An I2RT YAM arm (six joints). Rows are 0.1 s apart.
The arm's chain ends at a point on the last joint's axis. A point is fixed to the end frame.
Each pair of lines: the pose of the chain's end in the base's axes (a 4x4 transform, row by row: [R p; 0 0 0 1], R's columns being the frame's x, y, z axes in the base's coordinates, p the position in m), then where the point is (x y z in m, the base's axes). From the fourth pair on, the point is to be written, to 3 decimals.
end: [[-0.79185 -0.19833 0.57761 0.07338], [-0.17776 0.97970 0.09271 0.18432], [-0.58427 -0.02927 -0.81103 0.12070], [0 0 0 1]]
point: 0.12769 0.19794 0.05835
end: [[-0.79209 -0.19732 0.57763 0.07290], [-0.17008 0.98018 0.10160 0.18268], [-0.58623 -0.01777 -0.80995 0.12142], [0 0 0 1]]
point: 0.12722 0.19698 0.05923
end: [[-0.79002 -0.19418 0.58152 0.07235], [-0.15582 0.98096 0.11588 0.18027], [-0.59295 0.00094 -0.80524 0.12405], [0 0 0 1]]
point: 0.12699 0.19563 0.06239
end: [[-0.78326 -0.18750 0.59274 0.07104], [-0.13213 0.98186 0.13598 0.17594], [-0.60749 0.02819 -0.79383 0.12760], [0 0 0 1]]
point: 0.127 0.193 0.067
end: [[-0.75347 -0.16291 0.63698 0.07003], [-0.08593 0.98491 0.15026 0.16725], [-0.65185 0.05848 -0.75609 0.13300], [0 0 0 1]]
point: 0.129 0.185 0.076
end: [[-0.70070 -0.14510 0.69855 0.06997], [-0.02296 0.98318 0.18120 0.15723], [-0.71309 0.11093 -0.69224 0.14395], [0 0 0 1]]
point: 0.134 0.177 0.093
